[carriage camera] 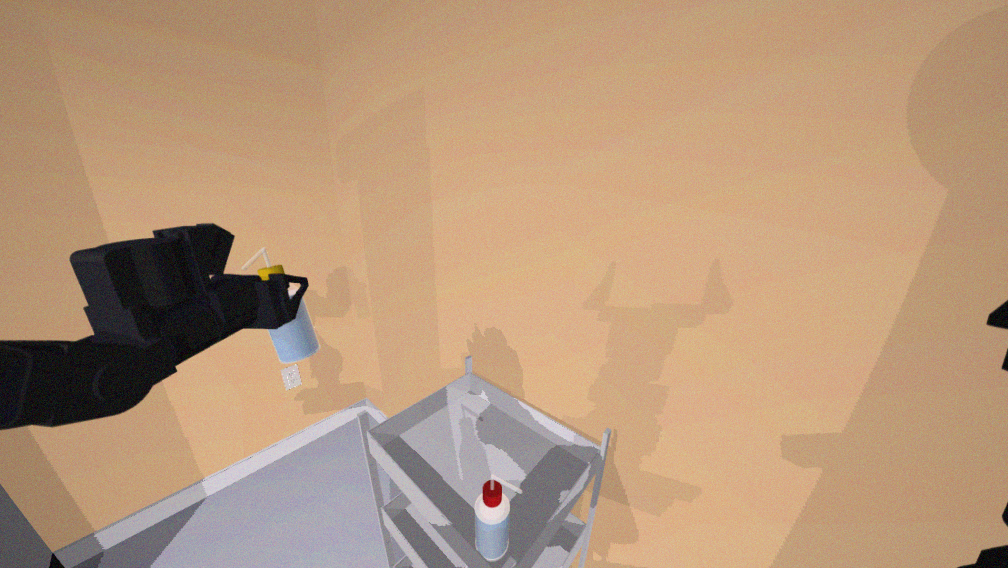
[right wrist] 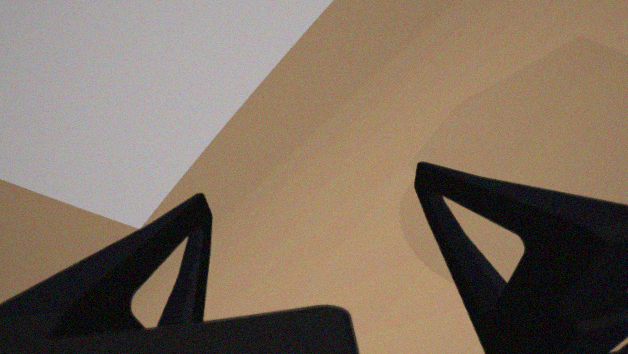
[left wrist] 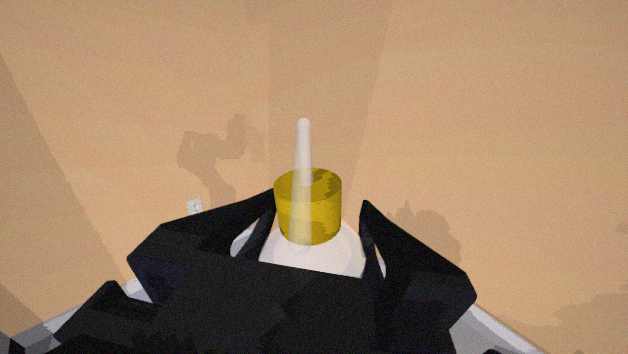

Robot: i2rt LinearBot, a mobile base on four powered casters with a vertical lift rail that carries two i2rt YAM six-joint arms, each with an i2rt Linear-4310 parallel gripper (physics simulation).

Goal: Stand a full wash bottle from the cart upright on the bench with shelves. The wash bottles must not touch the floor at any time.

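Frame: origin at the left arm's base, x ahead, y left, z up, level; centimetres.
Seen in the pictures: left gripper, fingertip midpoint: (carriage camera: 290, 281) (left wrist: 319, 201); right gripper, fingertip midpoint: (right wrist: 313, 189).
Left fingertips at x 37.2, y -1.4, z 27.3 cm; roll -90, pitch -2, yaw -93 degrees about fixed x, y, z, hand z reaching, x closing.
Offsets run from my left fingertips to a thing's top centre. Level surfaces: height alone.
A wash bottle with a yellow cap and pale blue liquid @[dx -3.9, dy -0.2, dz +6.0 cm] (carriage camera: 294, 340) (left wrist: 311, 215) is in my left gripper (carriage camera: 287, 290) (left wrist: 319, 201), which is shut on it below the cap. The bottle is in the air, left of the cart, leaning slightly in the carriage view. A second wash bottle, with a red cap @[dx -9.5, dy -33.5, dz -29.1 cm] (carriage camera: 491, 532), stands upright on the top tier of the grey cart (carriage camera: 600, 469), at its near side. My right gripper (right wrist: 313, 189) is open and empty; parts of it show at the right edge of the carriage view. The bench with shelves cannot be made out in any view.
Tan walls surround the cart, with an outlet @[dx +74.5, dy +65.6, dz -67.1 cm] (carriage camera: 291, 376) (left wrist: 194, 206) low on the left wall. Pale floor @[dz -112.8 cm] (carriage camera: 282, 508) lies left of the cart, edged by a light baseboard (carriage camera: 246, 467). A pale flat surface @[dz +130.9 cm] (right wrist: 125, 90) shows at upper left in the right wrist view.
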